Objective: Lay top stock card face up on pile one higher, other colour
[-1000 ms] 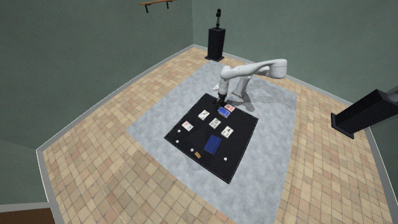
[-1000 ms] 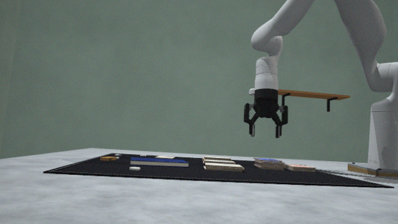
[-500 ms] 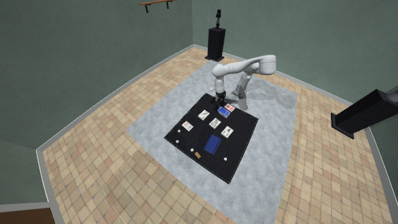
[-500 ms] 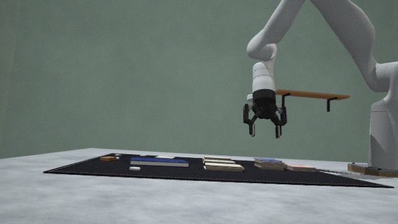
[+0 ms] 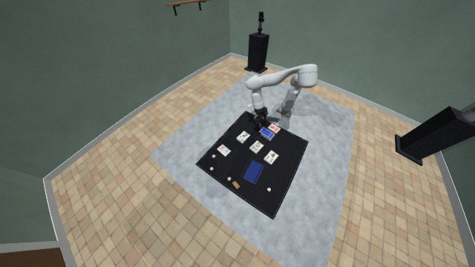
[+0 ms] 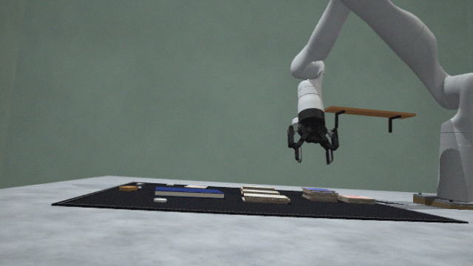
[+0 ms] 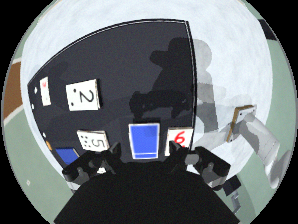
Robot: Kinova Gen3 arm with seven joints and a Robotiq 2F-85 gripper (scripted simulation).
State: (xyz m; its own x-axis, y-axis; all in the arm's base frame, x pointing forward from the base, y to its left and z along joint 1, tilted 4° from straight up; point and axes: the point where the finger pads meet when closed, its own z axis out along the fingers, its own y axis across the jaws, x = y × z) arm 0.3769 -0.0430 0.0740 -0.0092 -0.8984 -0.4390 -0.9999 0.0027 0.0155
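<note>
My hand is 8 cm above the blue-backed card and 4 cm to the right of it.
</note>
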